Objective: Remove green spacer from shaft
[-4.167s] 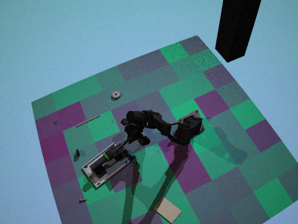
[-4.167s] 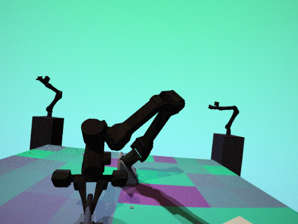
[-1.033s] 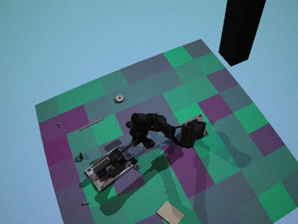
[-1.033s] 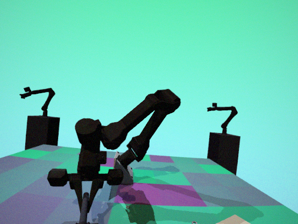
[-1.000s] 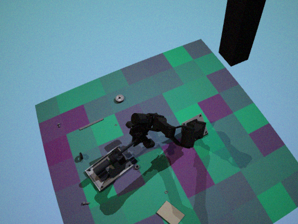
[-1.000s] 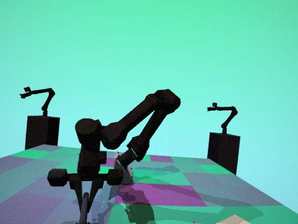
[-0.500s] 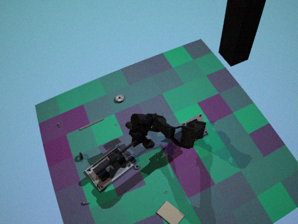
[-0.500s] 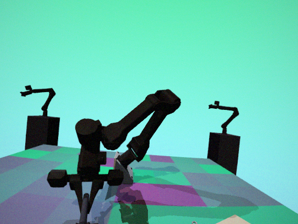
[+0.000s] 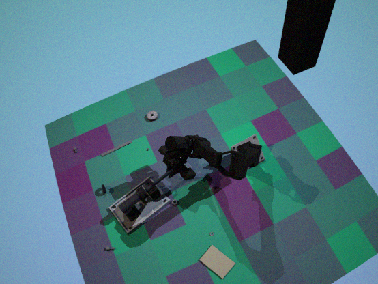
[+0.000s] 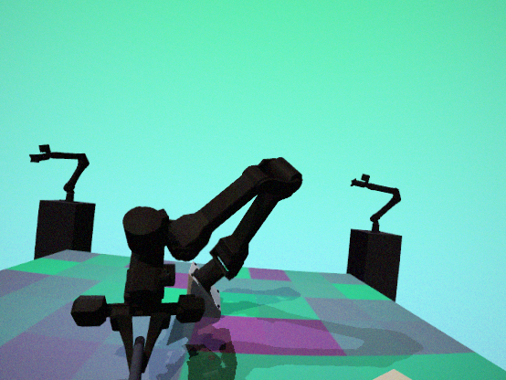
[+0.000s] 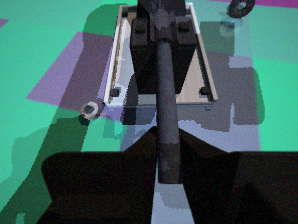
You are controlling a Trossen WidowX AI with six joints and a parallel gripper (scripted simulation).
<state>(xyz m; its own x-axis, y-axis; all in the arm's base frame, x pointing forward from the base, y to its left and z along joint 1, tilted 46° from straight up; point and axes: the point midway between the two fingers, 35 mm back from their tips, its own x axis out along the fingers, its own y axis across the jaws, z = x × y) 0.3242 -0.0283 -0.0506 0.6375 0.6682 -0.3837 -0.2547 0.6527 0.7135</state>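
The shaft is 50 mm ahead of my gripper tip, 30 mm above it and 10 mm to the left of it. From my gripper tip the other things lie so: thin grey rod: 270 mm to the right, 170 mm ahead, 50 mm below; then grey washer: 360 mm to the right, 60 mm behind, 50 mm below; then green spacer: 140 mm ahead, 40 mm to the left, 20 mm below.
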